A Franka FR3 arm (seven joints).
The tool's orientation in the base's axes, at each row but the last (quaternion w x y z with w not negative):
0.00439 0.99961 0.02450 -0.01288
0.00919 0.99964 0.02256 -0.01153
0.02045 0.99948 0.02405 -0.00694
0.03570 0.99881 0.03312 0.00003
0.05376 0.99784 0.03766 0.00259
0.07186 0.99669 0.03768 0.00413
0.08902 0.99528 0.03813 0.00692
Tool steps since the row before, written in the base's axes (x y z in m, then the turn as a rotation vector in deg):
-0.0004 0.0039 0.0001 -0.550 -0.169 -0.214
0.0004 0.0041 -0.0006 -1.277 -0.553 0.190
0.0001 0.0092 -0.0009 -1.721 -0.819 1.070
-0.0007 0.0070 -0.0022 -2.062 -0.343 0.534
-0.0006 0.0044 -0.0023 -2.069 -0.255 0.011
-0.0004 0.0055 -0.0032 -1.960 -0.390 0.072
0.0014 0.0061 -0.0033 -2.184 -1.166 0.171
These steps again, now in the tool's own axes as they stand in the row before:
-0.0002 -0.0039 -0.0001 -0.552 0.140 0.230
0.0006 -0.0041 0.0005 -1.305 0.498 -0.151
0.0006 -0.0092 0.0005 -1.774 0.778 -1.013
-0.0002 -0.0072 0.0017 -2.081 0.243 -0.513
-0.0003 -0.0047 0.0018 -2.082 0.099 -0.003
0.0000 -0.0059 0.0024 -1.984 0.249 -0.042
0.0018 -0.0065 0.0022 -2.266 1.011 -0.007

